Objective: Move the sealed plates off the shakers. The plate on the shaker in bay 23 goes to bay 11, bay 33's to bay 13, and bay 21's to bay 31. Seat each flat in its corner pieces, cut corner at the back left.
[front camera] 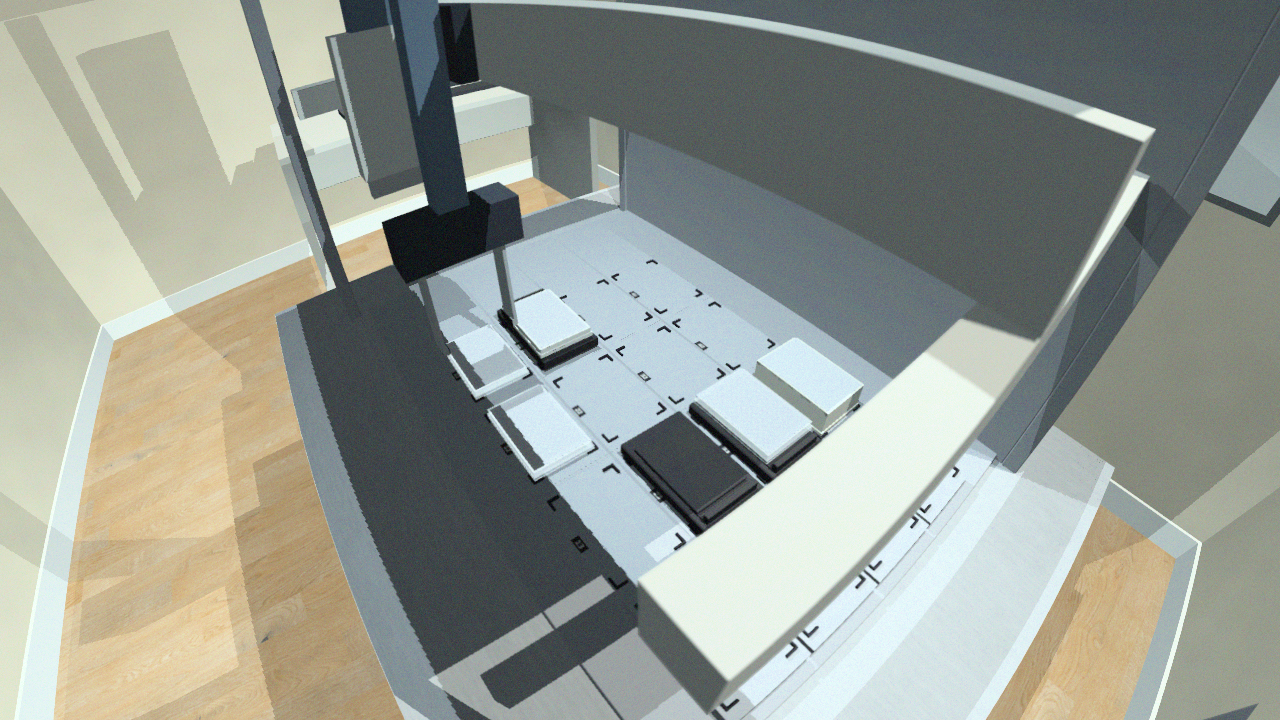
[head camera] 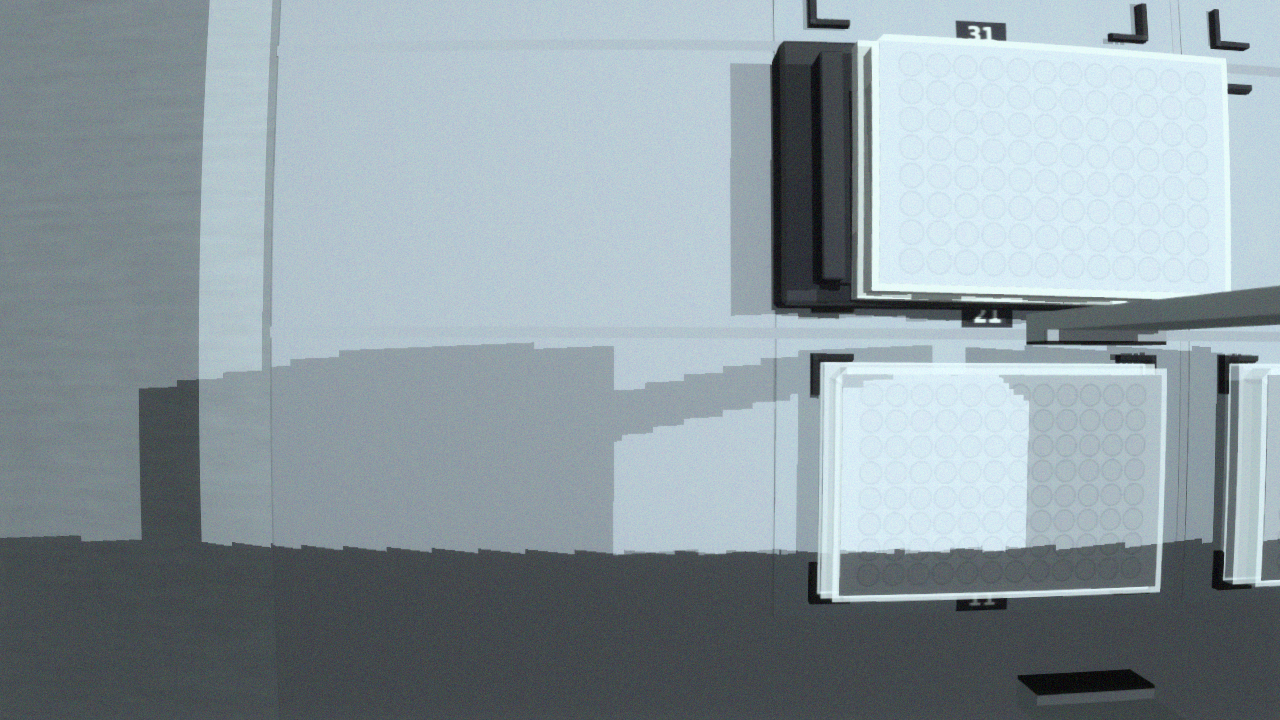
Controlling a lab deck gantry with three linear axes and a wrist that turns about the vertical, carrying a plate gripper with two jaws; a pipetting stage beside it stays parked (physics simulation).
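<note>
A clear-sided sealed plate lies flat among the corner pieces of bay 11. My gripper is open above it, with one jaw beyond its front side and one beyond its back side. Another sealed plate lies on the dark shaker in bay 21. The shaker in bay 23 is bare on top. A plate lies on the shaker in bay 33. The bay 31 label shows in the head view. Bay 13 holds no plate.
A clear-sided plate lies in bay 12, right of bay 11. A tall white block stands behind the bay 33 shaker. A large pale beam crosses the front view at the right. The grey pipetting stage hangs at the upper left.
</note>
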